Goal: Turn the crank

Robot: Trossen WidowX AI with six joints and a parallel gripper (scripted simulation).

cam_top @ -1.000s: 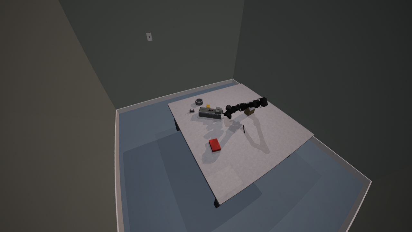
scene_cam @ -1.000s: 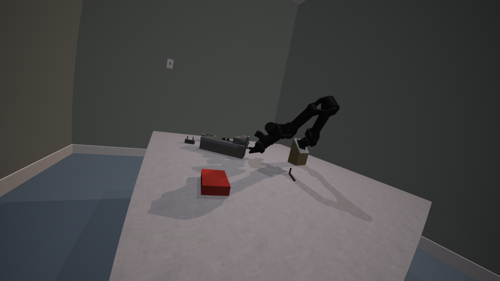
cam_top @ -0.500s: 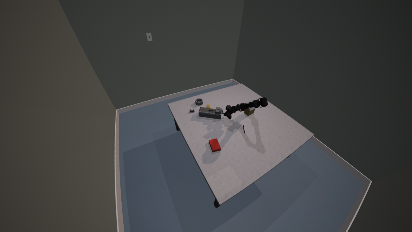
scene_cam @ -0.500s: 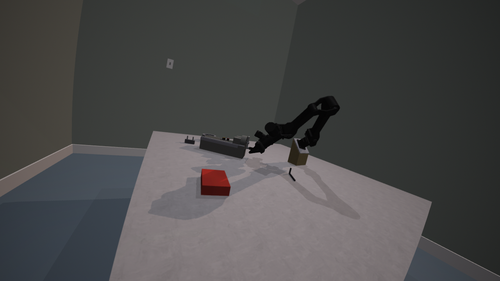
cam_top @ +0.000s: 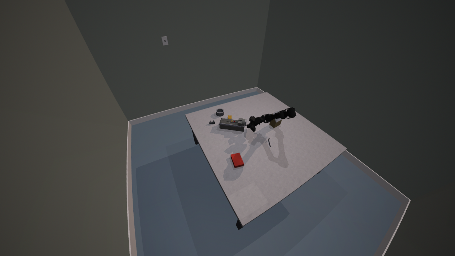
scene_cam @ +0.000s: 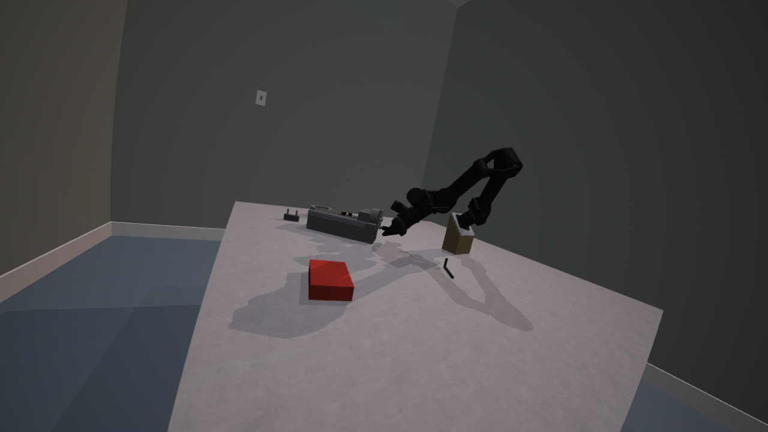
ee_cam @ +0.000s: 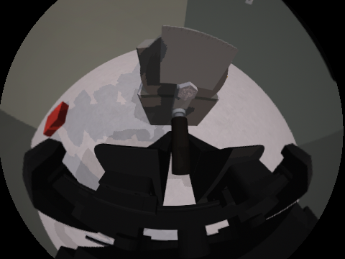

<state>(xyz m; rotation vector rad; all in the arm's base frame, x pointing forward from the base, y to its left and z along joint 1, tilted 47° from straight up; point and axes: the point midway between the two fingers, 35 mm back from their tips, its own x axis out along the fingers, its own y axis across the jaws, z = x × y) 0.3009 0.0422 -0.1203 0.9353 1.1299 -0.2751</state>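
Right now the black crank handle is 30 mm above my gripper tip, 10 mm to the left of it and 10 mm behind it. Also, from my gripper tip: yellow block (240 mm to the right, 80 mm ahead, 20 mm below); red pointer (110 mm ahead, 90 mm to the right, 50 mm above); black bent key (250 mm to the left, 100 mm behind, 20 mm below).
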